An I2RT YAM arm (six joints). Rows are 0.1 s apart.
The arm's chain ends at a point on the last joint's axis. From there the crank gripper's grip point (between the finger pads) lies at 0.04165 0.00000 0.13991 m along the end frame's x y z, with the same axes.
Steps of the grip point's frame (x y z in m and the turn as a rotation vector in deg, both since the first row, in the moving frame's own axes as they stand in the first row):
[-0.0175, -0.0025, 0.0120, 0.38, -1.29, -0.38]
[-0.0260, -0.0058, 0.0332, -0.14, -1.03, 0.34]
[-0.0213, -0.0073, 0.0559, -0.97, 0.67, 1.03]
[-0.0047, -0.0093, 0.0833, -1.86, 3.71, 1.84]
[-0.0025, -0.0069, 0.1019, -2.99, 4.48, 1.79]
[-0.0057, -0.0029, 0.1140, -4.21, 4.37, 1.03]
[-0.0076, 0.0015, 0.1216, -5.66, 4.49, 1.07]
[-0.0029, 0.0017, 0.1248, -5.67, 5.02, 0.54]
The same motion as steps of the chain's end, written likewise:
[-0.0143, -0.0013, 0.0111, 0.38, -1.29, -0.38]
[-0.0235, -0.0064, 0.0325, -0.14, -1.03, 0.34]
[-0.0229, -0.0104, 0.0564, -0.97, 0.67, 1.03]
[-0.0136, -0.0153, 0.0864, -1.86, 3.71, 1.84]
[-0.0132, -0.0156, 0.1058, -2.99, 4.48, 1.79]
[-0.0161, -0.0139, 0.1180, -4.21, 4.37, 1.03]
[-0.0183, -0.0130, 0.1260, -5.66, 4.49, 1.07]
[-0.0149, -0.0124, 0.1297, -5.67, 5.02, 0.54]

